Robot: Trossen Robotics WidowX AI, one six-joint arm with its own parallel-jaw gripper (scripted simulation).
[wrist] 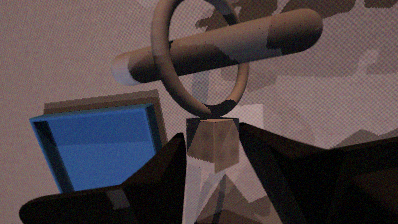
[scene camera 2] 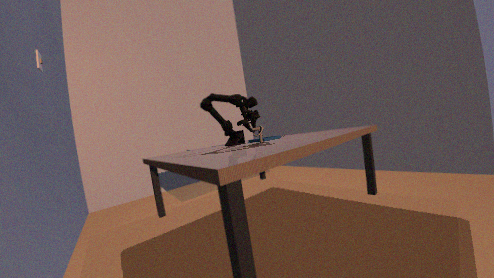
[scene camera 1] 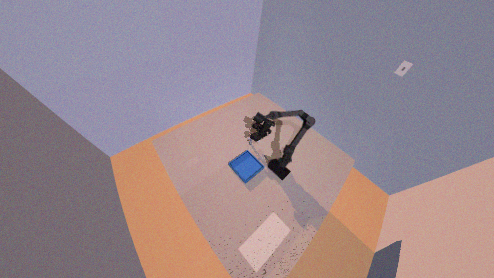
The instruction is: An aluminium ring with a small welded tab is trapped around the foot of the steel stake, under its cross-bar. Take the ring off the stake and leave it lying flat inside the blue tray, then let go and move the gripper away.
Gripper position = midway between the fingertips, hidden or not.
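I see a steel stake (wrist: 268,37), and I see a blue tray (wrist: 96,148) as well. An aluminium ring is here too: my gripper (wrist: 210,133) carries the aluminium ring.
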